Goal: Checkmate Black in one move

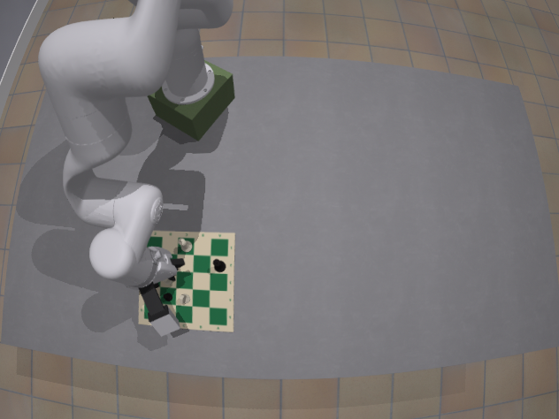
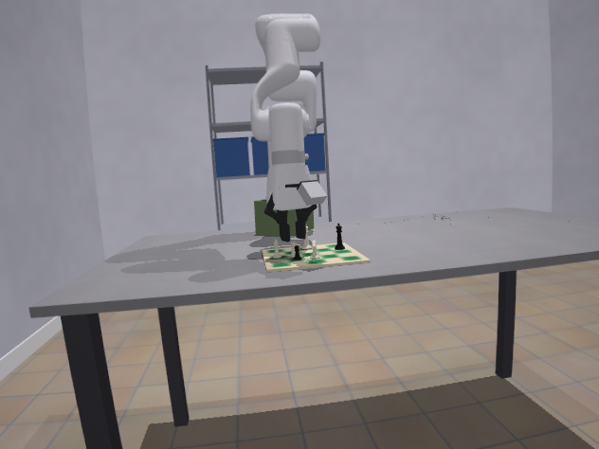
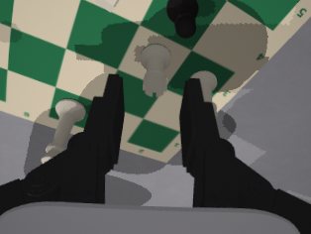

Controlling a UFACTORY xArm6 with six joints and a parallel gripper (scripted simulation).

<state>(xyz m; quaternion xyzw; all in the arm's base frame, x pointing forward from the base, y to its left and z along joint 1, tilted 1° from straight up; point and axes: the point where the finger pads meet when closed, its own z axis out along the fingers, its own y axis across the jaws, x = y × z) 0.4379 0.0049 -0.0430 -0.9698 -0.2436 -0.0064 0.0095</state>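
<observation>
Right now the white pawn is 40 mm below my hand. Round my hand: green-and-cream chessboard: 40 mm to the left, 60 mm below; then black pawn: 40 mm ahead, 40 mm below; then white knight: 40 mm ahead, 40 mm to the left, 40 mm below.
</observation>
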